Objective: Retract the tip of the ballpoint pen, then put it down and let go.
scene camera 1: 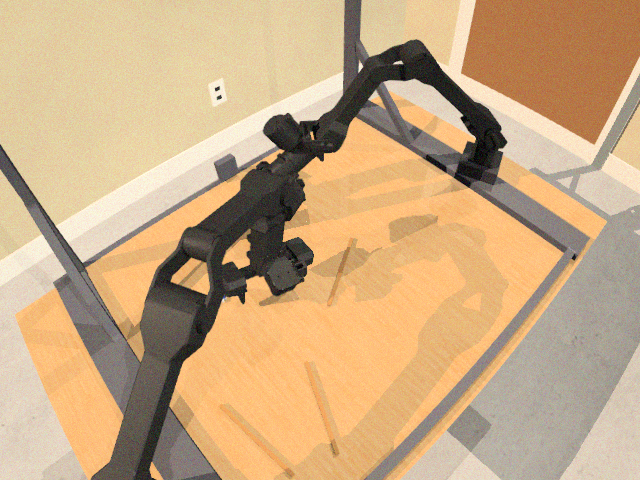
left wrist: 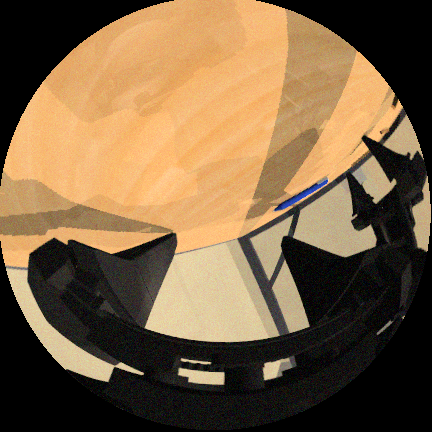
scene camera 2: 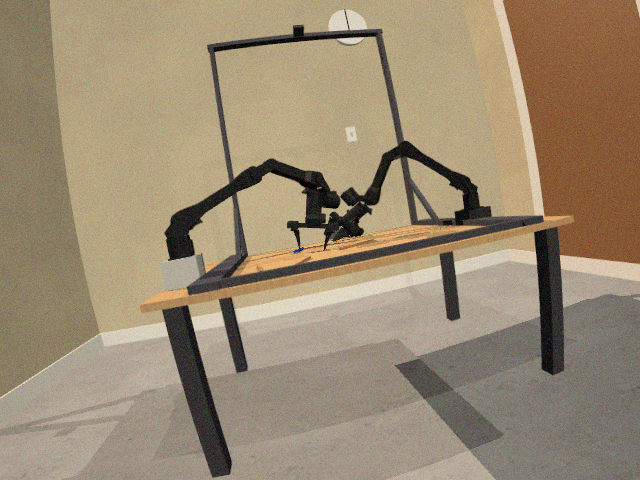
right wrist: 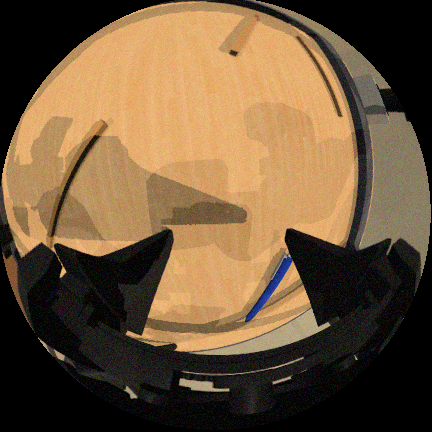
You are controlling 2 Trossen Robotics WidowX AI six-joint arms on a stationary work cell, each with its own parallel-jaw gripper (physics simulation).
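Frame: origin at the left arm's base, x ahead, y left, z up, level; millimetres.
Where they show: left gripper, fingertip midpoint: [left wrist: 230,240] [right wrist: 181,348]; right gripper, fingertip midpoint: [scene camera 1: 262,294] [left wrist: 354,156] [scene camera 2: 312,249] [right wrist: 230,235]; left arm's base, origin of the base link: [scene camera 1: 481,157] [scene camera 2: 472,208]; right arm's base, origin of the base link: [scene camera 2: 181,257].
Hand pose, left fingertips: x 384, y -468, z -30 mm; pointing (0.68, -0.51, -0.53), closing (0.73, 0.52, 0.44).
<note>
Each offset is from my left fingertips to the centre of the thing. Level surfaces: height alone.
The blue pen @[171 mm ahead, 40 mm left, 19 mm down] [scene camera 2: 298,250] [left wrist: 302,195] [right wrist: 270,287] lies on the table; a pale piece shows along one end. Whether its tip is out is too small to tell. In scene camera 1 the right arm largely hides it. My right gripper [scene camera 2: 312,250] [left wrist: 354,156] [right wrist: 230,235] is open and empty, low over the table, fingers pointing down. In the right wrist view the pen shows beyond the gap, close to the right-hand finger; in scene camera 2 it is by the picture-left fingertip. My left gripper [left wrist: 230,240] is open and empty, tilted, away from the pen.
Thin wooden strips @[50 mm ahead, 271 mm left, 21 mm down] [scene camera 1: 341,273] @[324 mm ahead, 359 mm left, 21 mm down] [scene camera 1: 321,408] @[426 mm ahead, 287 mm left, 21 mm down] [scene camera 1: 255,439] lie on the wooden table @[24 mm down] [scene camera 1: 392,330]. A dark metal frame [scene camera 1: 496,338] runs along the table's edges, with uprights at both sides. The two arms' wrists are close together over the table's middle in scene camera 1.
</note>
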